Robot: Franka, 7 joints.
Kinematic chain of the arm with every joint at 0, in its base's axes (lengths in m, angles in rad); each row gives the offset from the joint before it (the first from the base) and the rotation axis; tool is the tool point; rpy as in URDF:
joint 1: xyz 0 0 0.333 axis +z
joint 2: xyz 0 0 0 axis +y
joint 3: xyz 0 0 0.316 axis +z
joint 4: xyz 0.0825 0 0 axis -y
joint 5: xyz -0.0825 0 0.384 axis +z
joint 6: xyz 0 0 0 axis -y
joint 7: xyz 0.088 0 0 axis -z
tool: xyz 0 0 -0.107 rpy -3.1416 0 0
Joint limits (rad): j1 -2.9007..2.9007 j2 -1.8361..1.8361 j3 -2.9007..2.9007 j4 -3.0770..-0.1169 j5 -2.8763..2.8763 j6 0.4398..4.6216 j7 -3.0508..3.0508
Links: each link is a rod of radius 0.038 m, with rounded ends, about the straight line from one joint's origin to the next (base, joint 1, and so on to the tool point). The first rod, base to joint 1, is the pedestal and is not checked.
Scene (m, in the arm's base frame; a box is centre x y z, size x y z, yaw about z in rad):
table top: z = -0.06
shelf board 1: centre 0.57 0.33 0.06 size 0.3 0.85 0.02 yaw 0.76
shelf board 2: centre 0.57 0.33 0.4 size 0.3 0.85 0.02 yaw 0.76
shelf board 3: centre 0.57 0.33 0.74 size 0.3 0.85 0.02 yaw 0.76
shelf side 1: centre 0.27 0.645 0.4 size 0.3 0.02 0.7 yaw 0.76
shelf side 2: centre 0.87 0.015 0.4 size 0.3 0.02 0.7 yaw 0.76
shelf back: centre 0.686 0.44 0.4 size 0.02 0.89 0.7 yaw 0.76
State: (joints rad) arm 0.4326 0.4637 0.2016 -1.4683 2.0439 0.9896 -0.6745
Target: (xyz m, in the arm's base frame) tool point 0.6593 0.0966 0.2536
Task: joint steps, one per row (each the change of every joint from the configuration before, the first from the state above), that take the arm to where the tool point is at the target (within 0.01 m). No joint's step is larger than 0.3 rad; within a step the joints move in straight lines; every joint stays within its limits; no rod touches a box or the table.
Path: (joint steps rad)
1: -0.1534 -0.2051 -0.2502 -0.2688 0.0912 -0.1833 -0.1622
2: -0.1535 -0.2050 -0.2502 -0.2688 0.0913 -0.1832 -0.1622
3: -0.1534 -0.2051 -0.2502 -0.2688 0.0912 -0.1833 -0.1622
4: -0.0139 0.2505 0.1091 0.0682 -0.1506 0.1408 0.1622
5: -0.0138 0.2504 0.1091 0.0682 -0.1505 0.1409 0.1622
6: -0.0139 0.2505 0.1091 0.0682 -0.1506 0.1408 0.1622
7: 0.0610 0.1057 0.0527 0.2089 0.0890 0.1077 0.0000
8: 0.0611 0.1057 0.0527 0.2089 0.0891 0.1077 0.0000

